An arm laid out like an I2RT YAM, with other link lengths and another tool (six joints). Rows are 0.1 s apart.
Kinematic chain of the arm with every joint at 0, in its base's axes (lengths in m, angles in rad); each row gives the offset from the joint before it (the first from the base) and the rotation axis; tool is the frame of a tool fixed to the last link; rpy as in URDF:
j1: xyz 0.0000 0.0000 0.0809 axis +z
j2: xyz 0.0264 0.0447 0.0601 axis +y
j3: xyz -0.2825 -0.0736 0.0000 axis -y
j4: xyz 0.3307 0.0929 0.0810 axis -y
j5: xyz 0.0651 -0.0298 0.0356 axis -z
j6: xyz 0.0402 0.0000 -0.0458 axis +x
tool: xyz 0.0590 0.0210 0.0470 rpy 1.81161 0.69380 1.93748
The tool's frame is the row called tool.
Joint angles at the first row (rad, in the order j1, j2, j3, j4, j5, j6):
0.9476, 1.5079, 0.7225, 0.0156, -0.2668, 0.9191
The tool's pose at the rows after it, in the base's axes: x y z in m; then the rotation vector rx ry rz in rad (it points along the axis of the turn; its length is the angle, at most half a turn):
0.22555 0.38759 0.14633 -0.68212 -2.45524 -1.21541
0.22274 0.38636 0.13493 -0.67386 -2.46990 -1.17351
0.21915 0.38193 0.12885 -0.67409 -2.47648 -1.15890
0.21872 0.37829 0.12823 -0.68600 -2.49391 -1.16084
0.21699 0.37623 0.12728 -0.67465 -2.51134 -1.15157
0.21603 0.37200 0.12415 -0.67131 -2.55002 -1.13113
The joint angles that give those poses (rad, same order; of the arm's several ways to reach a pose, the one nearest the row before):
0.9566, 1.5387, 0.7369, -0.0065, -0.2721, 0.8763
0.9580, 1.5574, 0.7292, -0.0116, -0.2747, 0.8598
0.9589, 1.5523, 0.7077, -0.0063, -0.2724, 0.8553
0.9595, 1.5419, 0.6955, -0.0046, -0.2521, 0.8534
0.9599, 1.5351, 0.6878, -0.0107, -0.2454, 0.8377
0.9594, 1.5291, 0.6770, -0.0220, -0.2207, 0.8138

